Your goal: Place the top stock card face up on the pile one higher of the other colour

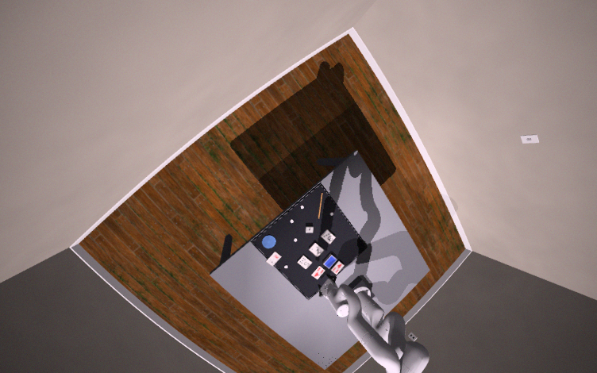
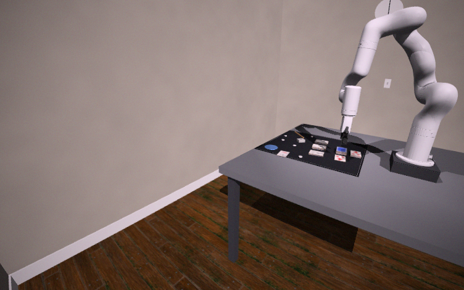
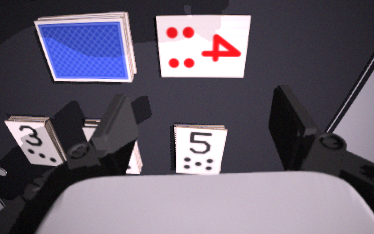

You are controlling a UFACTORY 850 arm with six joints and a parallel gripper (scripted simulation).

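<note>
Now: hand 120 mm above the red 4 card. Round my hand: red 4: 90 mm behind, 120 mm to the right, 110 mm below; then black 5: 140 mm ahead, 10 mm to the left, 110 mm below; then black 2: 150 mm ahead, 110 mm to the right, 110 mm below.
</note>
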